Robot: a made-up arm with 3 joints. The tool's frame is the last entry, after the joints. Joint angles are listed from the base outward. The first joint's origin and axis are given. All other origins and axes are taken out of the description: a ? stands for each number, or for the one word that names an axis. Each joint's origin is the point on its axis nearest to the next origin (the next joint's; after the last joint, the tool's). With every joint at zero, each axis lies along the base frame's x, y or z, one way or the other. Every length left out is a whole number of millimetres.
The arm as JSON. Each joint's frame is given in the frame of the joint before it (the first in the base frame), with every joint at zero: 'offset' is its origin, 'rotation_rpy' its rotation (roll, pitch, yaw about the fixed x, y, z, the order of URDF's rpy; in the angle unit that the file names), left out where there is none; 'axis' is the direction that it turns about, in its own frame. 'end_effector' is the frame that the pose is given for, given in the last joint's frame.
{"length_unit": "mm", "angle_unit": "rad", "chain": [
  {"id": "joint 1", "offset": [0.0, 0.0, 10.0], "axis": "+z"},
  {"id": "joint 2", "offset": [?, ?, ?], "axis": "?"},
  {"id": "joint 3", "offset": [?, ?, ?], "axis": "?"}
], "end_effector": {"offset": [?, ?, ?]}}
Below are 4 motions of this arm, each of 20 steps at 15 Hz.
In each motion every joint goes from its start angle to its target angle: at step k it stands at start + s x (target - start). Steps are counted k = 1, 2, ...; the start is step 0. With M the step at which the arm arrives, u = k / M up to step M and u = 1 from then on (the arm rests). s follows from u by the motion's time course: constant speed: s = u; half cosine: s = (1 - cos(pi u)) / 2; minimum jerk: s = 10 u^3 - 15 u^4 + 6 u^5.
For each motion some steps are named. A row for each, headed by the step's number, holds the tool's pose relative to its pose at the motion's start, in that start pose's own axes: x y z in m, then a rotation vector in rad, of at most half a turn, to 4 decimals.
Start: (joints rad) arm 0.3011 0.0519 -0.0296
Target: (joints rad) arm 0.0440 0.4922 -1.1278
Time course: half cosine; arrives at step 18
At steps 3, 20:
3: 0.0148 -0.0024 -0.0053 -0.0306 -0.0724 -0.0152
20: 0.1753 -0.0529 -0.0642 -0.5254 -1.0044 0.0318

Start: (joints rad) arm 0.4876 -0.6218 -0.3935
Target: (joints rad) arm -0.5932 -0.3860 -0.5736
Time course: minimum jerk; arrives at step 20
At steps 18, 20:
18: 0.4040 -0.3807 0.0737 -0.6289 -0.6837 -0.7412
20: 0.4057 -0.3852 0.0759 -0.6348 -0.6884 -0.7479

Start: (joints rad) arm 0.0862 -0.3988 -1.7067
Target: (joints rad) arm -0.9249 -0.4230 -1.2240
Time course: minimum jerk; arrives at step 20
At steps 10, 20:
10: 0.0233 -0.1609 -0.2278 -0.4641 0.0379 -0.0048
20: 0.0939 -0.4039 -0.3467 -0.9127 0.0441 -0.1187

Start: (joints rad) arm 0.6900 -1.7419 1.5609
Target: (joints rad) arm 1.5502 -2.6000 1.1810
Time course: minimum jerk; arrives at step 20
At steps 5, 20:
5: -0.0170 -0.0075 -0.0108 0.0217 0.0477 0.0881
20: -0.1117 -0.1482 -0.0107 0.6382 0.3794 0.6757

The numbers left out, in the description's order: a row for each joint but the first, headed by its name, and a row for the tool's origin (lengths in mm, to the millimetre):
joint 2: xyz 154.0 278.0 0.0, axis -x
joint 3: xyz 0.0 303.0 115.0, axis +y
tool: xyz 54.0 0.0 -70.0

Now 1 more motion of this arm.
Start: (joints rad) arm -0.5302 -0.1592 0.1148
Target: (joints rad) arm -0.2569 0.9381 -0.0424
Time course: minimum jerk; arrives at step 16
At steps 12, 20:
12: -0.0898 -0.0615 -0.2836 -0.9901 -0.2121 0.1979
20: -0.0958 -0.0846 -0.3064 -1.1017 -0.2494 0.2268

